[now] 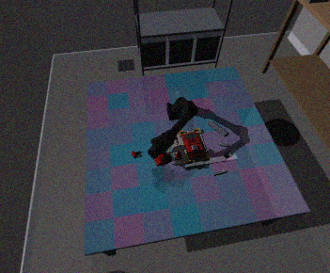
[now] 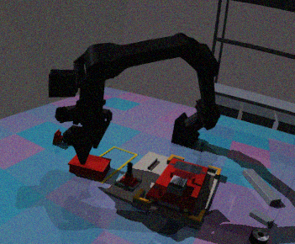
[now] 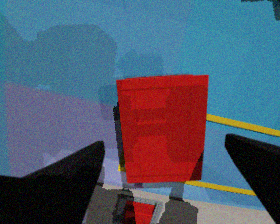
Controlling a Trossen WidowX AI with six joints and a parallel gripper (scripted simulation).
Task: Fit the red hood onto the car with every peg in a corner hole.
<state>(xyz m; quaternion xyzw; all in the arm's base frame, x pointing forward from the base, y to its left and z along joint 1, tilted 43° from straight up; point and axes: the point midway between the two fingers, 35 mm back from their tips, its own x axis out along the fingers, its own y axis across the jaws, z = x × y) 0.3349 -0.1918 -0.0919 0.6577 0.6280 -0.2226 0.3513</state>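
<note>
Now: the red hood 3 cm below my gripper tip. Also, from my gripper tip: grey engine block: 24 cm to the left, 2 cm below, 1 cm ahead; white jig board: 22 cm to the left, 3 cm below, 3 cm behind; small wheel: 44 cm to the left, 10 cm ahead, 3 cm below.
</note>
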